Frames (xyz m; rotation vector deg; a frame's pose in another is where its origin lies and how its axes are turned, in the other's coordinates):
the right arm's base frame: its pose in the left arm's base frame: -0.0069 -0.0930 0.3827 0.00 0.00 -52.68
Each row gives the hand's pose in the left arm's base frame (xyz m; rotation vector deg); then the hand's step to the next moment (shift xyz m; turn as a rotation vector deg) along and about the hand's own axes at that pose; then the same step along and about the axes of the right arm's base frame.
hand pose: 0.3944 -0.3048 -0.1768 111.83 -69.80 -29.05
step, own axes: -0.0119 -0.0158 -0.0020 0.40 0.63 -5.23
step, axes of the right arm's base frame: -0.0091 0.0132 -0.0117 0.78 3.59 3.80
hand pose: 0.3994 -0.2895 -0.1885 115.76 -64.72 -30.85
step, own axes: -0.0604 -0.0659 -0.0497 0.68 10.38 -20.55
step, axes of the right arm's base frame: -0.0520 0.0859 -0.0194 1.67 9.22 21.04
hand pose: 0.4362 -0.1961 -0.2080 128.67 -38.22 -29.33
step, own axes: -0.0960 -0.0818 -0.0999 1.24 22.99 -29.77
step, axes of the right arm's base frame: -0.1250 0.0992 0.0206 4.99 8.57 36.30
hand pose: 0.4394 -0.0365 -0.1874 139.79 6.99 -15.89
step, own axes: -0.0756 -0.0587 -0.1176 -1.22 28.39 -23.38
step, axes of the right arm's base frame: -0.1328 0.0218 0.0698 9.98 1.48 35.39
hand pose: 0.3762 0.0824 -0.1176 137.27 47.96 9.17
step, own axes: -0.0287 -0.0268 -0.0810 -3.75 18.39 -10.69
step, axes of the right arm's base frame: -0.0683 -0.0244 0.0533 9.00 -2.28 19.50
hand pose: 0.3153 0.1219 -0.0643 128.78 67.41 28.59
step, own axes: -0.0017 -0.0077 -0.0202 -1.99 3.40 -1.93
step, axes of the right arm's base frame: -0.0167 -0.0085 0.0109 2.12 -1.63 3.48
